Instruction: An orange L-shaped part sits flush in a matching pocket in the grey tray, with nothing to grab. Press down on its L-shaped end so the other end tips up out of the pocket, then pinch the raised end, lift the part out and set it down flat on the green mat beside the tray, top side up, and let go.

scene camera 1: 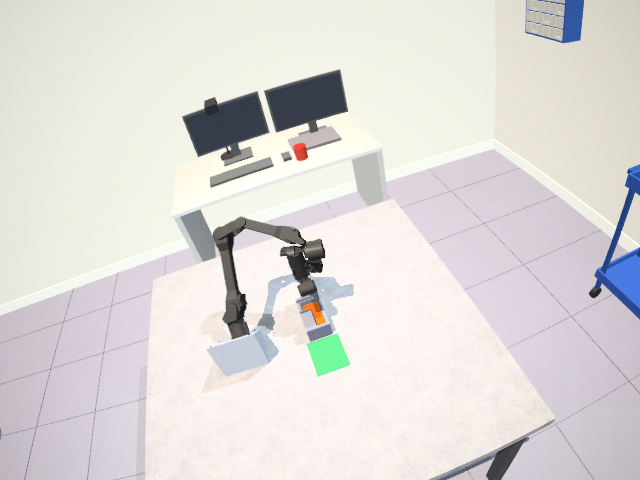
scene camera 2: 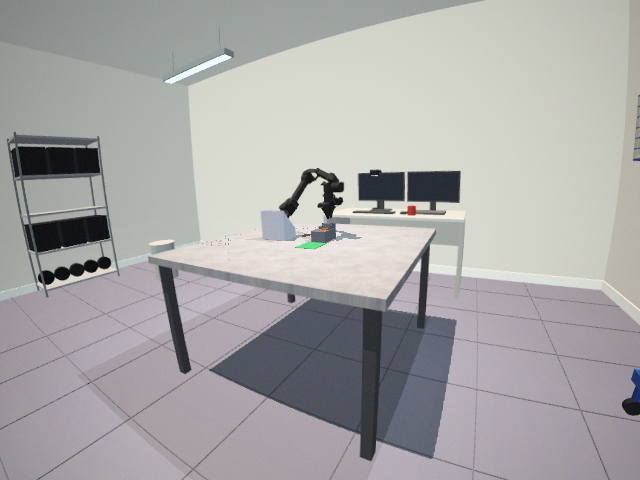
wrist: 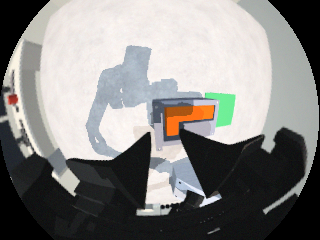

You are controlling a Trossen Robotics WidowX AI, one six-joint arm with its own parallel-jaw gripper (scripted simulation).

Note:
In view: the gripper (scene camera 1: 307,291), an orange L-shaped part (wrist: 172,116) and a green mat (scene camera 1: 327,354).
The gripper is seen too in the wrist view (wrist: 165,133).

